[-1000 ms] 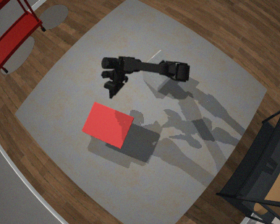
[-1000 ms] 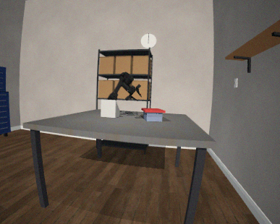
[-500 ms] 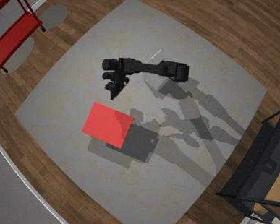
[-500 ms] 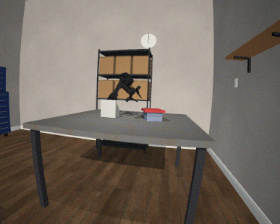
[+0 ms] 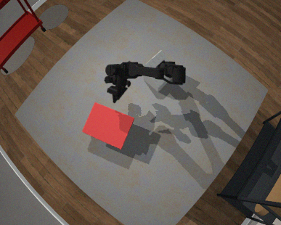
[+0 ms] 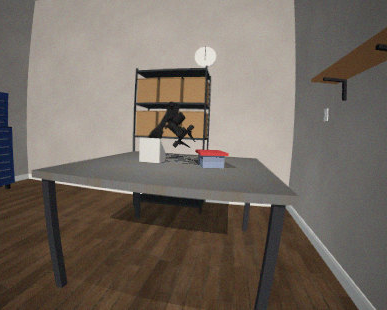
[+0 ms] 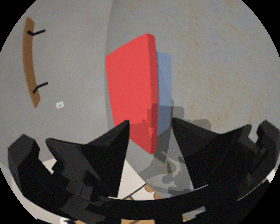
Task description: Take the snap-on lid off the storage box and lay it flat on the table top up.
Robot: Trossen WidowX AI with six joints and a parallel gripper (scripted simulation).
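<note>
Now: the red lid 14 cm ahead of my hand, 7 cm below it and 6 cm to the left of it. Round my hand: storage box: 14 cm ahead, 11 cm below, 6 cm to the left.
</note>
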